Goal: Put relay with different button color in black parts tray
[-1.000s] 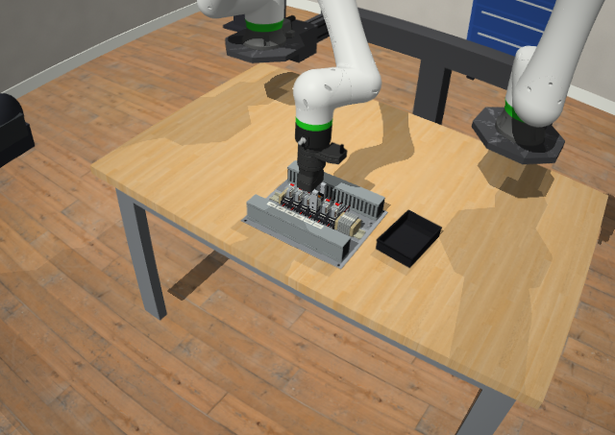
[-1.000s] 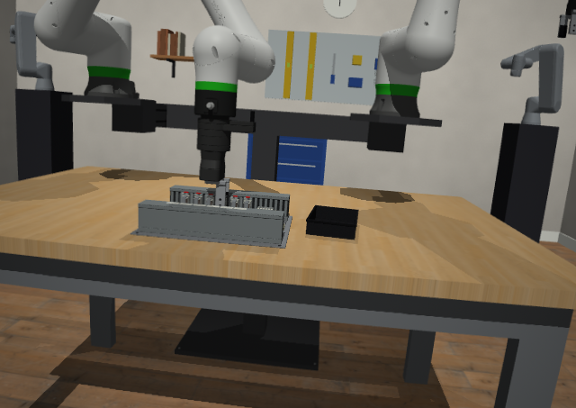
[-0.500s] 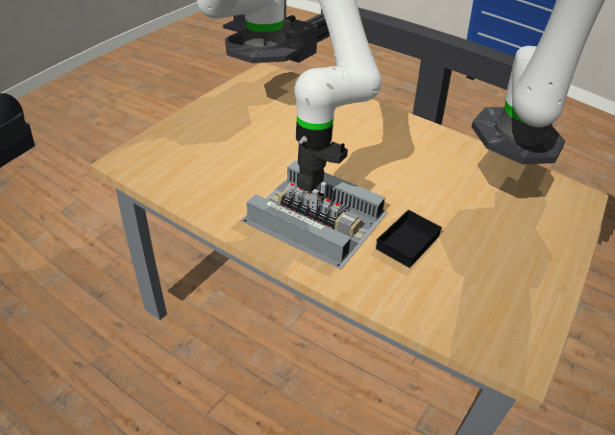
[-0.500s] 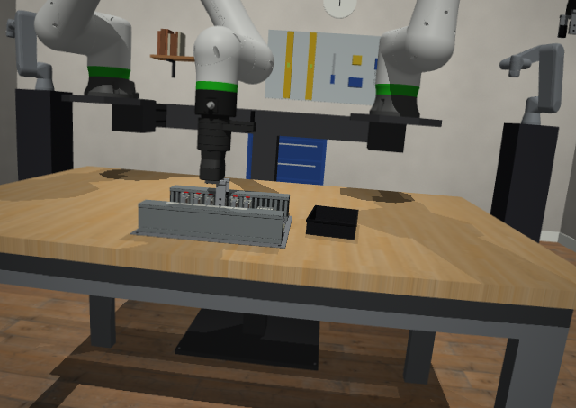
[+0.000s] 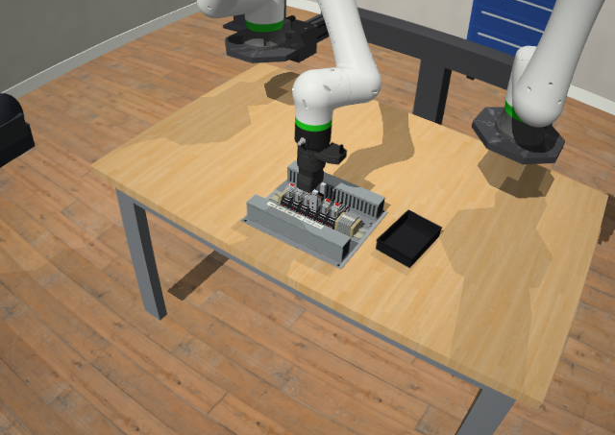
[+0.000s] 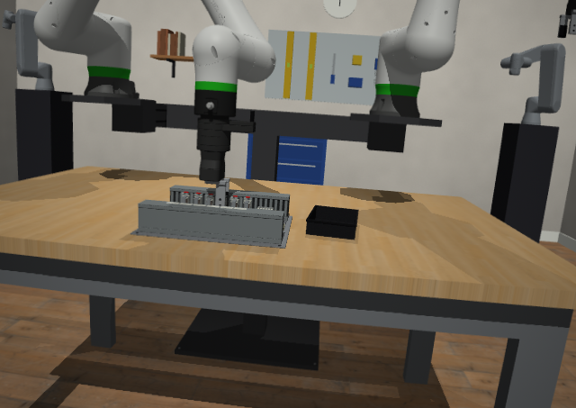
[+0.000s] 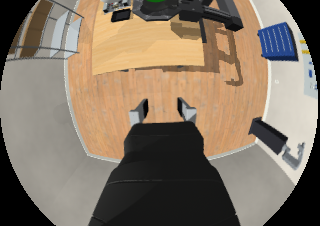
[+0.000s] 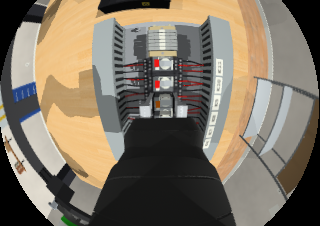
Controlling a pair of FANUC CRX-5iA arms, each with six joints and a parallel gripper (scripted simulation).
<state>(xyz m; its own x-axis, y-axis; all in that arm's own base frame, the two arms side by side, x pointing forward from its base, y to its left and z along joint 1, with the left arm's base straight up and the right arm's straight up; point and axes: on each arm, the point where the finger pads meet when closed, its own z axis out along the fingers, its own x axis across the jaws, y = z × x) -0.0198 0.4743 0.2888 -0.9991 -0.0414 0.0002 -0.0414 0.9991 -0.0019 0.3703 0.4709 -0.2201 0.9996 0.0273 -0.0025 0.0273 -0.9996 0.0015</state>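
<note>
Now: the grey relay panel 3 cm below my right hand. The rest, counted from my right hand: black parts tray 6 cm behind, 26 cm to the left, 4 cm below.
</note>
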